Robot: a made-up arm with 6 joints.
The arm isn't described. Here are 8 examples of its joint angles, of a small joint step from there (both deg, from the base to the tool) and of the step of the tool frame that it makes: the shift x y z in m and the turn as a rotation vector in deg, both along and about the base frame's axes.
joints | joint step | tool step
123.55 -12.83 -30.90 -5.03 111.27 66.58 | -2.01 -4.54 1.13 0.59 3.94 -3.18 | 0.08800 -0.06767 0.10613 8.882 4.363 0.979
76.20 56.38 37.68 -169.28 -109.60 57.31 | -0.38 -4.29 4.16 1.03 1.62 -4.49 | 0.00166 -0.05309 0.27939 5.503 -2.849 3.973
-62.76 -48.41 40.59 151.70 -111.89 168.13 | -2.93 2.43 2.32 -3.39 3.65 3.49 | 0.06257 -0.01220 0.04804 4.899 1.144 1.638
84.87 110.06 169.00 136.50 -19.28 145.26 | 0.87 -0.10 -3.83 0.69 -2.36 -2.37 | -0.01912 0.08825 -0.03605 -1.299 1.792 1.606
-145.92 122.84 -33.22 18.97 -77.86 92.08 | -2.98 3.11 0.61 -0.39 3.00 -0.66 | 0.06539 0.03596 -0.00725 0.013 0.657 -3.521
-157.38 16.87 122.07 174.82 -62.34 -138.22 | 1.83 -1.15 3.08 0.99 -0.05 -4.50 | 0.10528 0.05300 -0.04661 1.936 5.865 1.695
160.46 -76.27 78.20 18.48 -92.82 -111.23 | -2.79 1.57 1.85 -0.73 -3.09 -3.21 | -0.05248 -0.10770 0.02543 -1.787 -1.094 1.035
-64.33 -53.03 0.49 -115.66 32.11 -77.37 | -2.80 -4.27 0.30 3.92 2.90 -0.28 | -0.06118 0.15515 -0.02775 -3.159 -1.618 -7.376
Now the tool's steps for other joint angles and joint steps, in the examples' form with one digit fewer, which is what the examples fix.
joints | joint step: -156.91 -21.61 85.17 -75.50 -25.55 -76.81 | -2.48 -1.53 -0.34 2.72 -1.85 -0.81
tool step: 0.0675 -0.0234 -0.0269 0.81 0.69 -4.89
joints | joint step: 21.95 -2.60 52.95 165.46 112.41 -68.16 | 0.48 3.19 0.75 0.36 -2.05 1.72
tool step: 0.1124 0.0524 -0.0255 -0.66 -0.21 1.31
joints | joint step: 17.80 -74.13 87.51 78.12 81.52 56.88 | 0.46 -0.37 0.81 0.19 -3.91 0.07
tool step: -0.0072 -0.0252 -0.0336 1.44 0.00 4.06
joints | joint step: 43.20 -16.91 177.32 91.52 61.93 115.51 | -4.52 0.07 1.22 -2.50 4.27 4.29
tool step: -0.0616 0.1174 -0.0284 3.64 -3.45 -8.82
